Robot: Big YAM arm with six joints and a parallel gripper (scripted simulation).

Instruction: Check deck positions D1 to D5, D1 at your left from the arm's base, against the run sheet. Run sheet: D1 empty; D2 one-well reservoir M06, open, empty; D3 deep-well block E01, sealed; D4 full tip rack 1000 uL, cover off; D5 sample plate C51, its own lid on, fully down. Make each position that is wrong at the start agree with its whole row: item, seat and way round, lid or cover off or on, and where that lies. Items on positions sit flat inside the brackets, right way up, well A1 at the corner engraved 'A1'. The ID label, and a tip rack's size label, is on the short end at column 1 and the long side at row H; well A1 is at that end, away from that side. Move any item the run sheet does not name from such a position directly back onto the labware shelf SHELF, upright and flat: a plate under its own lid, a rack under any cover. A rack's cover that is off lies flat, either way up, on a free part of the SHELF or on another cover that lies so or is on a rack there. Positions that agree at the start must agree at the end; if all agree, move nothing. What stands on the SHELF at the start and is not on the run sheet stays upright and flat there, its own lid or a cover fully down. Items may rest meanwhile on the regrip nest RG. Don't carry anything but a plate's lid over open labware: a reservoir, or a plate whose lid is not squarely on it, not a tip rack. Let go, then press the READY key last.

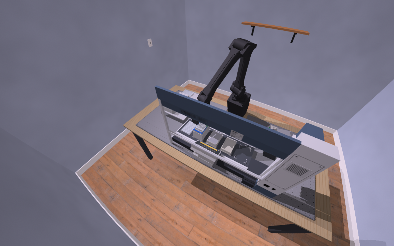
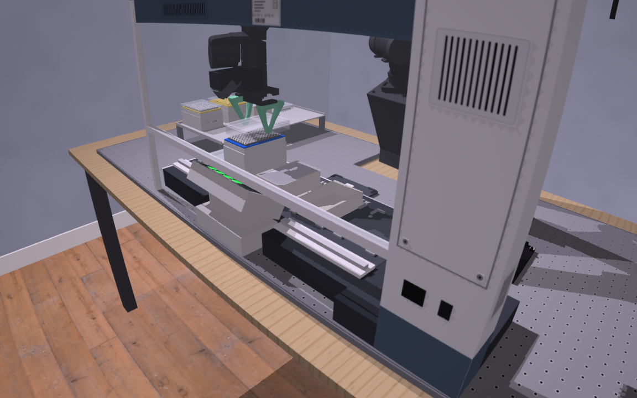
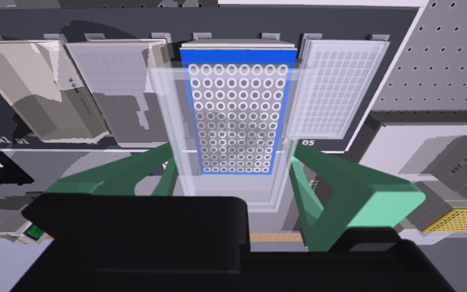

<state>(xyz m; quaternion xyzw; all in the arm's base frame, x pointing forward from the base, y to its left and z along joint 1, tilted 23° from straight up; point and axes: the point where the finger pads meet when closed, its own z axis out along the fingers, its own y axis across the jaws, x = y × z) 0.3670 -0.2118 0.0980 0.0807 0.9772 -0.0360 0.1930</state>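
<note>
Now: hand 10 mm to the left of the blue tip rack and 50 mm above it. From my hand the other things lie so: labware shelf (320 mm behind, 310 mm to the right, 110 mm below); then regrip nest RG (120 mm behind, 180 mm to the left, 170 mm below); then top beam (220 mm ahead, 120 mm to the left, 340 mm above).
</note>
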